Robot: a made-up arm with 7 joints. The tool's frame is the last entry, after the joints. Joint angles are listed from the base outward. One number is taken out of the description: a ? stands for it. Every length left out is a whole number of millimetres.
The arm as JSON. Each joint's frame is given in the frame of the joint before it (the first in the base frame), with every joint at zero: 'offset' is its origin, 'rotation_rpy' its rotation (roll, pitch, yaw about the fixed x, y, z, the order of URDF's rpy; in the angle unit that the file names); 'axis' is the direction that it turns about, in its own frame. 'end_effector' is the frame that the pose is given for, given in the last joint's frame.
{
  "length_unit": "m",
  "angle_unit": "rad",
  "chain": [
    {
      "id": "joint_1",
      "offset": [
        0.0,
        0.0,
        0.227
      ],
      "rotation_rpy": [
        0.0,
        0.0,
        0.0
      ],
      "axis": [
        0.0,
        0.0,
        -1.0
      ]
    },
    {
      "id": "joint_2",
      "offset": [
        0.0,
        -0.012,
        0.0
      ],
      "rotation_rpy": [
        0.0,
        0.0,
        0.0
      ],
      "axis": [
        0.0,
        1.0,
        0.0
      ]
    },
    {
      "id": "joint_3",
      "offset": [
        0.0,
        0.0,
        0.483
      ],
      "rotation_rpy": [
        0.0,
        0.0,
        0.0
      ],
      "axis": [
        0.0,
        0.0,
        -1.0
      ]
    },
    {
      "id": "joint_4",
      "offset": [
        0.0,
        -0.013,
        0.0
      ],
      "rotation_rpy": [
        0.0,
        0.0,
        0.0
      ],
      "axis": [
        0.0,
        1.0,
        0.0
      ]
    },
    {
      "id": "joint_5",
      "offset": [
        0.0,
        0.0,
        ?
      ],
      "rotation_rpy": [
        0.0,
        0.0,
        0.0
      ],
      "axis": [
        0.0,
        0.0,
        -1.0
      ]
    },
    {
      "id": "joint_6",
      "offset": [
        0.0,
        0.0,
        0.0
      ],
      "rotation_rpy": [
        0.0,
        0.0,
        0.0
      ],
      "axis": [
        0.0,
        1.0,
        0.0
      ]
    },
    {
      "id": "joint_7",
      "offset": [
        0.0,
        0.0,
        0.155
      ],
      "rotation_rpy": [
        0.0,
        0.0,
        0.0
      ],
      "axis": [
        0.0,
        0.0,
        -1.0
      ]
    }
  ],
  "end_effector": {
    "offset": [
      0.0,
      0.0,
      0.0
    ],
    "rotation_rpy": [
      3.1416,
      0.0,
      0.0
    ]
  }
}
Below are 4 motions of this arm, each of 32 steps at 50 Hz.
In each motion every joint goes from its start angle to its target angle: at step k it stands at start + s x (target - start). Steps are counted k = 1, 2, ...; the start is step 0. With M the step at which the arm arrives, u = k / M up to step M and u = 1 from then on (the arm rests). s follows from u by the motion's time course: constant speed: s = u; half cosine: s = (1 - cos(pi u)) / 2; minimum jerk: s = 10 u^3 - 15 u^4 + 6 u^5.
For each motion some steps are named. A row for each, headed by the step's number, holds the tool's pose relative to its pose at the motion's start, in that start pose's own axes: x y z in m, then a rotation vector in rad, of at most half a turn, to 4 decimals.
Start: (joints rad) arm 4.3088 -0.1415 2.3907 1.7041 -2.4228 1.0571 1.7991
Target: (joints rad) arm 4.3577 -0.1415 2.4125 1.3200 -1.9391 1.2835 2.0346
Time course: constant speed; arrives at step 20
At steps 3, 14, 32:
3: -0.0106 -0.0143 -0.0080 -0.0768 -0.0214 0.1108
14: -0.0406 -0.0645 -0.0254 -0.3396 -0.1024 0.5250
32: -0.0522 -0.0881 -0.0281 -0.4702 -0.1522 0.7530

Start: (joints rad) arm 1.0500 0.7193 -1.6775 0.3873 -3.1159 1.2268 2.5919
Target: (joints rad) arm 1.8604 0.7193 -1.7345 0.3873 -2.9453 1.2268 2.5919
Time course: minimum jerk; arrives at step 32
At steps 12, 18, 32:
12: -0.0612 -0.0734 -0.0834 -0.2168 0.0358 0.1116
18: -0.1292 -0.1908 -0.1587 -0.4823 0.0786 0.2564
32: -0.1896 -0.3466 -0.2012 -0.7769 0.1257 0.4285

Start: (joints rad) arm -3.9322 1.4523 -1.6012 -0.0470 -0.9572 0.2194 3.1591
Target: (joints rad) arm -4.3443 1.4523 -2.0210 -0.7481 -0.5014 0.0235 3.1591
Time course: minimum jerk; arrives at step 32
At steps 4, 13, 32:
4: 0.0001 -0.0012 -0.0001 0.0033 -0.0064 0.0006
13: 0.0105 -0.0335 0.0071 0.0463 -0.1553 0.0094
32: 0.0646 -0.1608 0.0919 -0.0270 -0.5862 0.0617

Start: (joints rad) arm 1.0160 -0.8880 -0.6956 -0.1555 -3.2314 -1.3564 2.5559
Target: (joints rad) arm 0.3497 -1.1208 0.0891 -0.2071 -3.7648 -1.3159 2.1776
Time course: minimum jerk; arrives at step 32
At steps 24, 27, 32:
24: -0.1626 0.1236 0.3807 -0.3610 0.3866 -0.5201
27: -0.1688 0.1449 0.4105 -0.3880 0.4160 -0.5661
32: -0.1709 0.1539 0.4224 -0.3988 0.4277 -0.5848

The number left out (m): 0.287
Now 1 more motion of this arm.
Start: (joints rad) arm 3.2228 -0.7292 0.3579 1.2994 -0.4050 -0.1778 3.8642
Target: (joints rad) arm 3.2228 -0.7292 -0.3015 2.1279 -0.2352 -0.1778 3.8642
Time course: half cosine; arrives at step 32
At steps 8, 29, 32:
8: -0.0366 0.0561 0.0115 0.1288 0.0840 -0.0027
29: -0.1875 0.3019 0.2459 0.9391 0.4406 0.1695
32: -0.1905 0.3048 0.2545 0.9609 0.4468 0.1782

